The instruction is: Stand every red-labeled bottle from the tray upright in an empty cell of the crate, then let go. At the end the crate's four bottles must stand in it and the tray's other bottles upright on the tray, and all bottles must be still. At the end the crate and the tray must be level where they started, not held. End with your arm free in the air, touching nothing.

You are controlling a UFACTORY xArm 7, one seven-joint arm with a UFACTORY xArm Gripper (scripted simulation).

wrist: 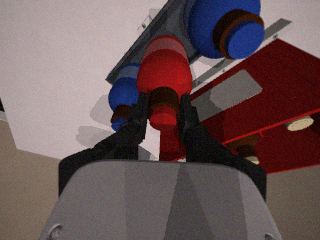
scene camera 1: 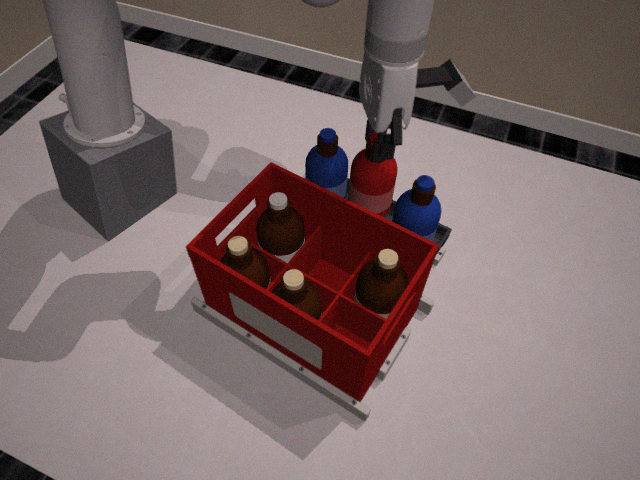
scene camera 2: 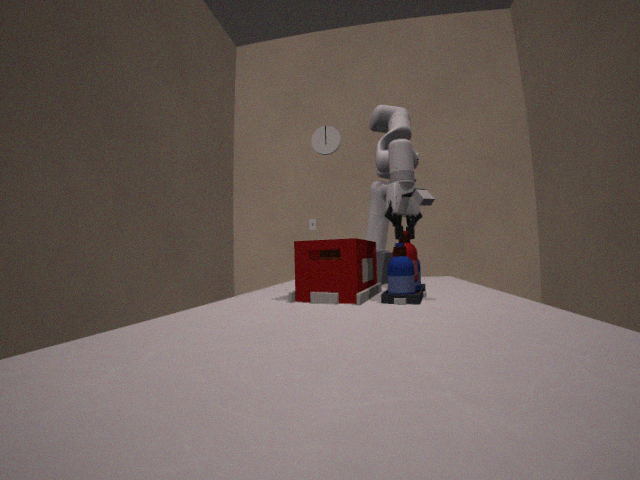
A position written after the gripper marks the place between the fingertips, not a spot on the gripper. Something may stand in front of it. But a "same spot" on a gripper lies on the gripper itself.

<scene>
gripper: wrist; scene camera 1 378, 149; scene camera 2
crate: wrist; scene camera 1 346, 347; scene camera 2
same spot on crate: (wrist: 267, 89) = (scene camera 2: 361, 258)
same spot on gripper: (wrist: 123, 144) = (scene camera 2: 414, 219)
</scene>
